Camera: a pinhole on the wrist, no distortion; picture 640 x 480 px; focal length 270.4 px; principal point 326.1 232.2 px. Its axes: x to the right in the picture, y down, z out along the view. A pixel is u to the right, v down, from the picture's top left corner.
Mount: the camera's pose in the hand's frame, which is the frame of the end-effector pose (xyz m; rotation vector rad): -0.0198 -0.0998 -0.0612 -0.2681 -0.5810 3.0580
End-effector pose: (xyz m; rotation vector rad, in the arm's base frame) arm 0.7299 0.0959 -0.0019 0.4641 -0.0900 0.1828
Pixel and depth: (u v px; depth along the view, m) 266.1 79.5 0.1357
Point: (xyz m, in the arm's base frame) 0.7269 -0.0193 0.0473
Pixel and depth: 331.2 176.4 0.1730
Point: 0.6982 -0.0754 0.0327
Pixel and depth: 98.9 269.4 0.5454
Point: 1.1169 -0.4141 0.3046
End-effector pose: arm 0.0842 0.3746 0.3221 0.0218 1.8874 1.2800
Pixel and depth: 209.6 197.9 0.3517
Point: 0.3116 0.5418 0.0903
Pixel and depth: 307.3 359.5 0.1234
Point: 0.2073 0.2896 0.1833
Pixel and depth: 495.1 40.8 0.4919
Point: 0.6242 0.5772 0.5631
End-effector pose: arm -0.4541 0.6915 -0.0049 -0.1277 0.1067 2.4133
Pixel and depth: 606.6 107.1 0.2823
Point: -0.1553 0.5279 0.2311
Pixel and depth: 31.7 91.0 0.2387
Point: -0.5587 0.9079 0.2119
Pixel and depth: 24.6 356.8 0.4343
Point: -0.4532 1.3318 0.2691
